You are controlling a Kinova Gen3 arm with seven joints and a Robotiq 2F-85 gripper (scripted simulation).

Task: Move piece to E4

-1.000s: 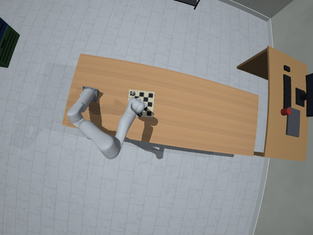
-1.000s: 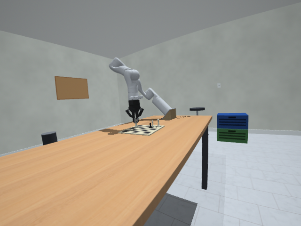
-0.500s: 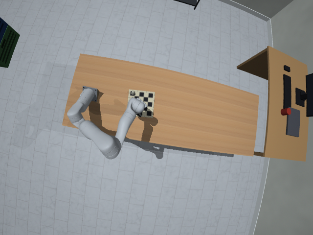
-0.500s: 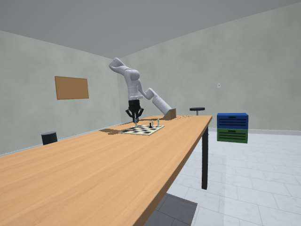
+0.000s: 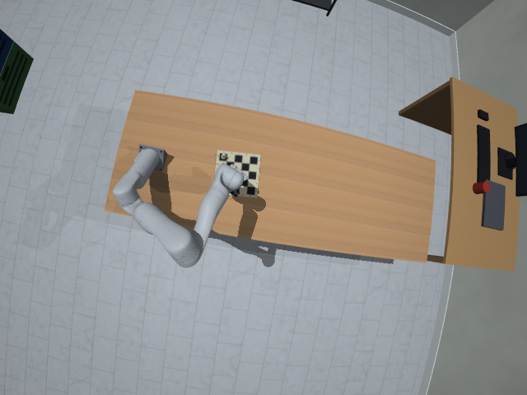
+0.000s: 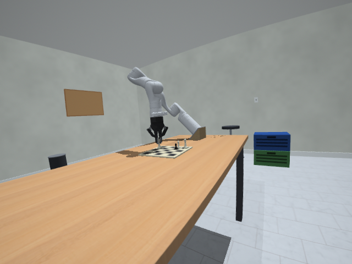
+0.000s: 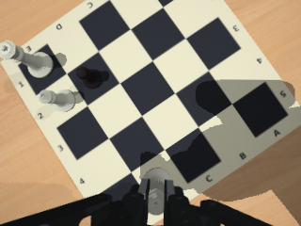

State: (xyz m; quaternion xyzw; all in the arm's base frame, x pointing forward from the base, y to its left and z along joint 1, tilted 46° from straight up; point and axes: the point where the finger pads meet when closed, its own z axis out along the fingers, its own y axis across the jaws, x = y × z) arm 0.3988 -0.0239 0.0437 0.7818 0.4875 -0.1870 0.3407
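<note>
The black piece lies 11 cm to the left of my hand, 3 cm below it and 2 cm behind it. Also, from my hand: small chessboard (8 cm to the left, 5 cm below, 3 cm ahead).
</note>
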